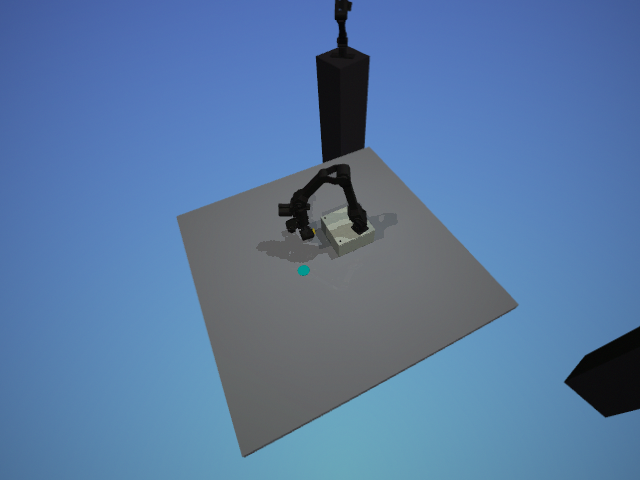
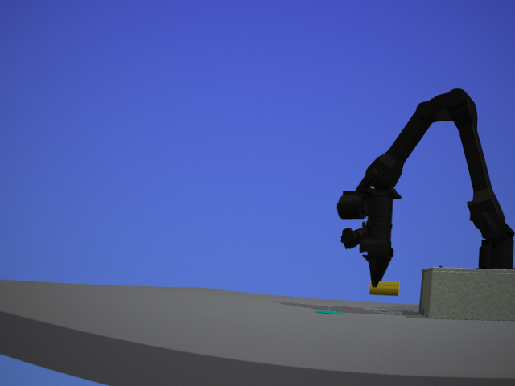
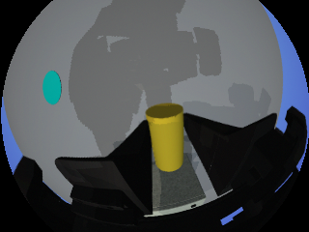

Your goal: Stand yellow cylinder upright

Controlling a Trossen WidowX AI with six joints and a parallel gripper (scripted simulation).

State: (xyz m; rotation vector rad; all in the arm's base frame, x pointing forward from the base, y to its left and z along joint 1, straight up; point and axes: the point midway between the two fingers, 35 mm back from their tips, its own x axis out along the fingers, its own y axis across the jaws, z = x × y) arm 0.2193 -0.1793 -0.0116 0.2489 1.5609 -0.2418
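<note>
Right now the cyan circle is 14 cm to the left of my gripper tip, 12 cm ahead of it and 5 cm below it. Round my gripper tip: yellow cylinder: 2 cm behind, 1 cm to the left.
</note>
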